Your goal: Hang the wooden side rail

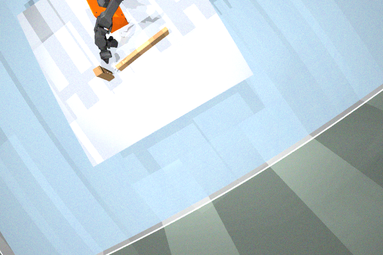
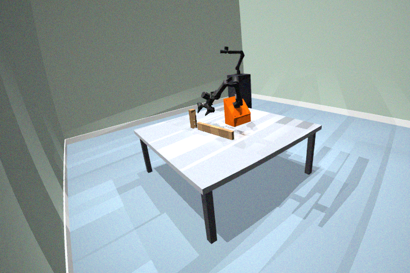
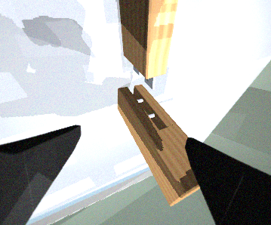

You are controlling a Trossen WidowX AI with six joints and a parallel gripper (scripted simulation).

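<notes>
Right now my gripper tip is 70 mm short of the headboard post, 60 mm to the left of it and 40 mm above it.
</notes>
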